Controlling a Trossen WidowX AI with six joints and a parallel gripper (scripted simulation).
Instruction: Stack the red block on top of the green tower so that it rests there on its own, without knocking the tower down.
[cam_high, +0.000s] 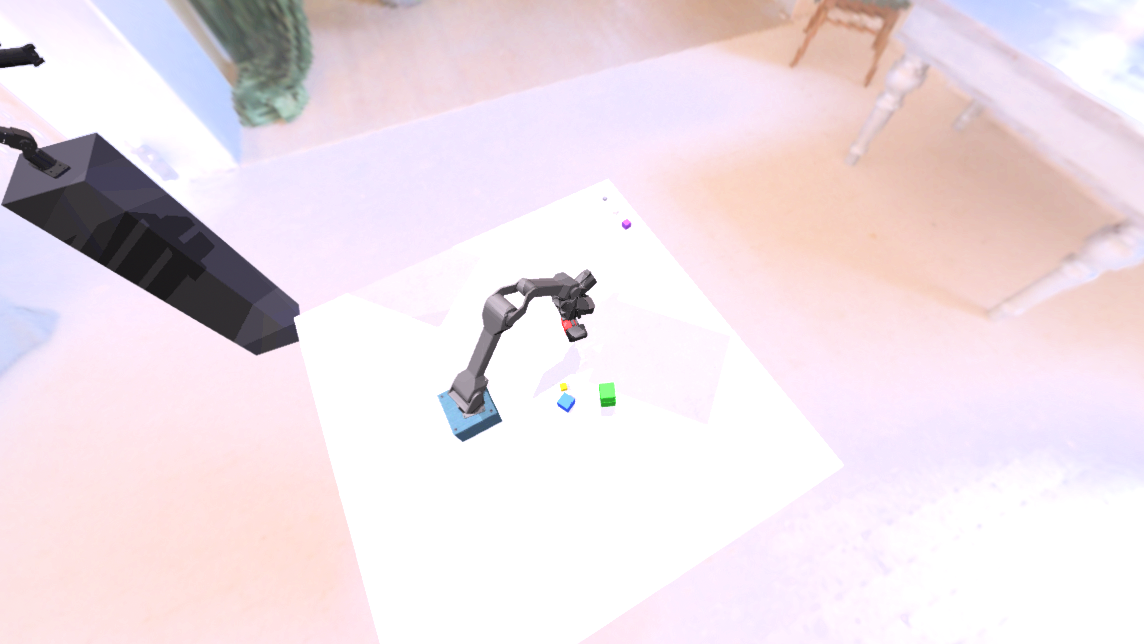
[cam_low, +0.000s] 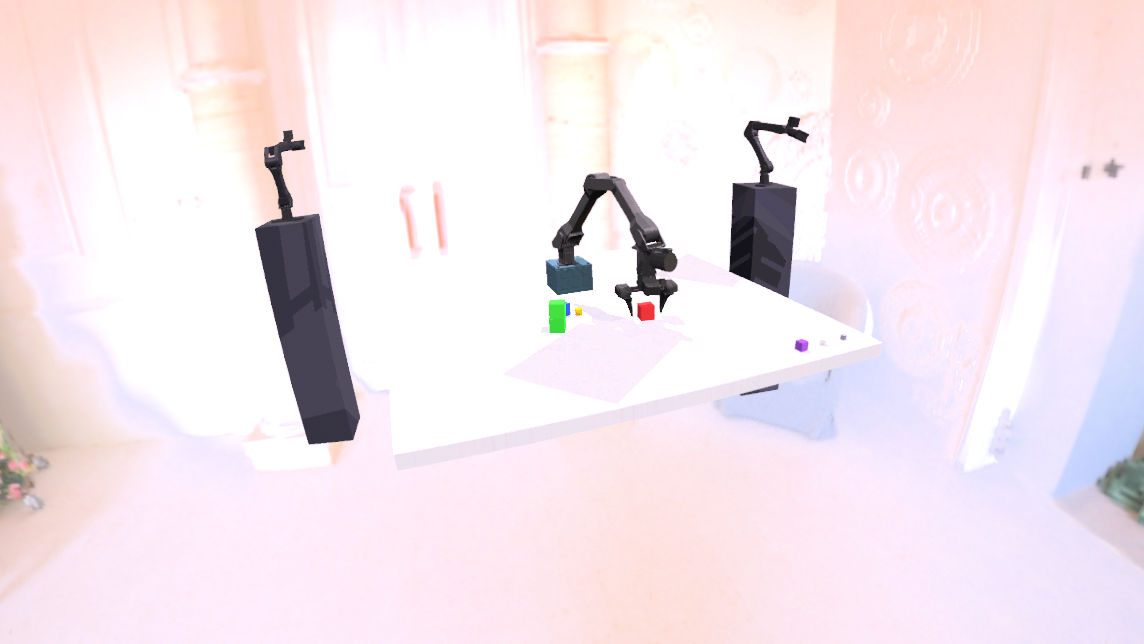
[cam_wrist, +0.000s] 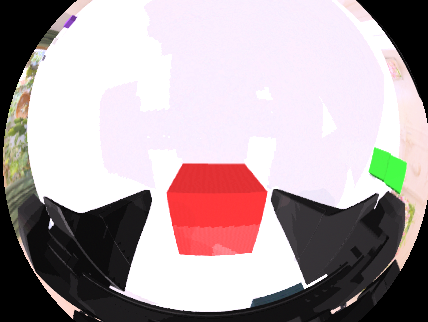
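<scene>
Right now the red block is 1 cm above my gripper tip. Also, from my gripper tip: yellow block: 19 cm to the right, 10 cm behind; then blue block: 25 cm to the right, 11 cm behind, 1 cm above; then purple cube: 35 cm ahead, 33 cm to the left.
</scene>
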